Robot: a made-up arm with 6 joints.
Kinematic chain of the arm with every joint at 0, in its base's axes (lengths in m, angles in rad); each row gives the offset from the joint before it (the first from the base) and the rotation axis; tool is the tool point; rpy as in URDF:
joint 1: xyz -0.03 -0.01 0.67 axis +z
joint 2: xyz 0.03 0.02 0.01 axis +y
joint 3: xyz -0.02 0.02 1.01 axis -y
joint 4: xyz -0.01 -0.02 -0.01 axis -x
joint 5: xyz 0.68 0.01 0 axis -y
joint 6: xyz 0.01 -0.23 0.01 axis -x
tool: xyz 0.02 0.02 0.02 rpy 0 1.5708 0
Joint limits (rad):
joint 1: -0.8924..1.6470
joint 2: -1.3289..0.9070
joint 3: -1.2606..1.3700
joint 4: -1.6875..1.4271
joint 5: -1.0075..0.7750
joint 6: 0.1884..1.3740
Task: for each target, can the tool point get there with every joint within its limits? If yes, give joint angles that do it. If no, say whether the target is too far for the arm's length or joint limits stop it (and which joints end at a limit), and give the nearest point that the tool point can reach.
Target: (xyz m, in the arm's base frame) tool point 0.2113 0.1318 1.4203
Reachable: yes | joints 1.1947 -0.4896 -0.7159 0.0682 0.4231 1.1582
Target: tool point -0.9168 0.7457 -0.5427
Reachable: no: joint limits stop it (at a limit: joint 1, joint 2, joint 4, joint 5, joint 6) | nearest point -0.1463 0.7998 0.5813 | short by 1.364 m
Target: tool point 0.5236 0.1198 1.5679
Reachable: yes | joints 0.2926 -0.1567 -0.0315 -1.2005 -0.6308 1.0360
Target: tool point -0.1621 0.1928 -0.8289
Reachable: no: joint limits stop it (at a limit: joint 1, joint 2, joint 4, joint 6) | nearest point -0.1202 0.5990 0.6067 | short by 1.493 m
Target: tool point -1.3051 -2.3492 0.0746
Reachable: no: too far | nearest point -0.8313 -1.4799 1.0367 | short by 1.381 m
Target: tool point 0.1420 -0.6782 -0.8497
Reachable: no: joint limits stop it (at a limit: joint 1, joint 2, joint 6) | nearest point 0.3798 -0.6442 0.5886 | short by 1.458 m
